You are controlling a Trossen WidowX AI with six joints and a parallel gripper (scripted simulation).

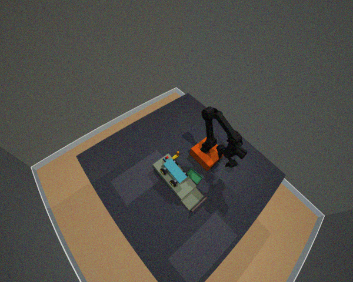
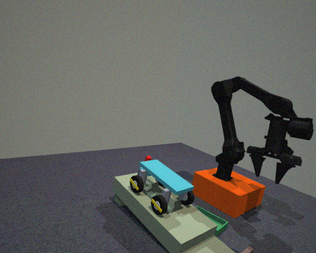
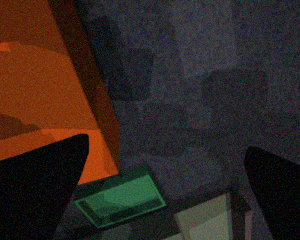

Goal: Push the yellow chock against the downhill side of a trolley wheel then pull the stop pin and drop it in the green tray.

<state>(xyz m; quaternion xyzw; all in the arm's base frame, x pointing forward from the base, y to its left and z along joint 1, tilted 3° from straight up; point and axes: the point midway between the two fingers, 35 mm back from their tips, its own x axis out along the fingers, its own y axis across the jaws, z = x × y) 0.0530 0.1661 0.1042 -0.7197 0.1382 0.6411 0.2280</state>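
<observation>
The yellow chock is 330 mm to the right of my gripper tip, 130 mm below it and 120 mm ahead of it. From my gripper tip the other things lie so: red-headed stop pin: 340 mm to the right, 230 mm ahead, 20 mm below; then trolley: 270 mm ahead, 240 mm to the right, 40 mm below; then green tray: 160 mm below, 160 mm ahead, 120 mm to the right.
</observation>
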